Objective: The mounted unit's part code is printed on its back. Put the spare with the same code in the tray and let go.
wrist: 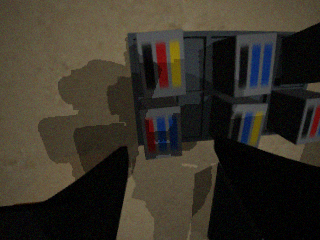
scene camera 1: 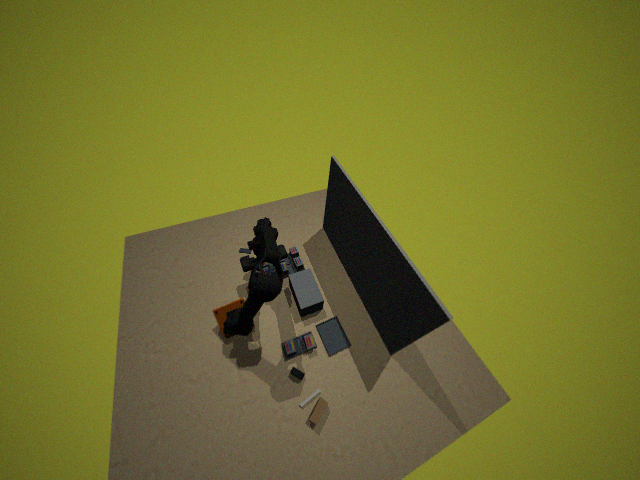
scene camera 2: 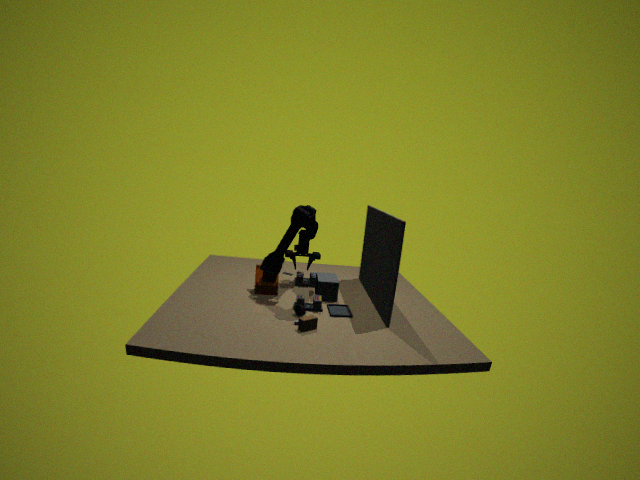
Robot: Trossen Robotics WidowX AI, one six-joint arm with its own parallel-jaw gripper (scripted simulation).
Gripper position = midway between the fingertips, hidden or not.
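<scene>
My gripper (wrist: 171, 147) holds nothing, and it is open. I can also see a flat grey tray (scene camera 1: 334, 338), and there is a grey mounted unit (scene camera 1: 308, 298) as well.
</scene>
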